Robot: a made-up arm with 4 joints. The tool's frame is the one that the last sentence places.
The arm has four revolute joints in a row. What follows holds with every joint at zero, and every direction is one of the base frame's.
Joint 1 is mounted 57.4 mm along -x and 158.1 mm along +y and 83.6 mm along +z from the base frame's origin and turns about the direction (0.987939, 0.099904, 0.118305), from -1.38 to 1.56 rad.
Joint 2 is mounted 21.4 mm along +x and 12.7 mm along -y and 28.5 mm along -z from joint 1 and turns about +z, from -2.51 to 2.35 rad.
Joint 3 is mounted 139.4 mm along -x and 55.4 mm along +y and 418.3 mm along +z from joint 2 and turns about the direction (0.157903, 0.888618, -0.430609), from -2.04 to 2.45 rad.
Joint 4 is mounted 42 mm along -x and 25.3 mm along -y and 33.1 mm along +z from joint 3 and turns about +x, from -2.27 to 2.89 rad.
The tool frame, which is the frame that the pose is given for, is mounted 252.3 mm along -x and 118.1 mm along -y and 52.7 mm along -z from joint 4; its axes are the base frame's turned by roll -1.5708, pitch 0 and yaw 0 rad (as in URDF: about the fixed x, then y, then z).
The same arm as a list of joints. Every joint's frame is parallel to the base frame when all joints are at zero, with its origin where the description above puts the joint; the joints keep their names.
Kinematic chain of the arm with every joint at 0, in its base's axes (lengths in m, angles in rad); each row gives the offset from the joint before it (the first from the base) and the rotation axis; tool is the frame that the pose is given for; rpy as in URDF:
joint 1: xyz -0.0574 0.1581 0.0836 axis 0.987939 0.099904 0.118305
joint 2: xyz 0.0214 -0.0127 -0.0285 axis +z
joint 3: xyz -0.1394 0.0554 0.4183 axis 0.157903 0.888618 -0.430609
joint 4: xyz -0.0420 -0.0253 0.0331 axis +x
tool: xyz -0.2523 -0.1181 -0.0527 rpy -1.5708 0.0000 0.0000
Joint limits (rad, base to tool): -1.3800..1.5600 -2.5100..2.3500 -2.0400..2.4500 -2.2700..2.8900

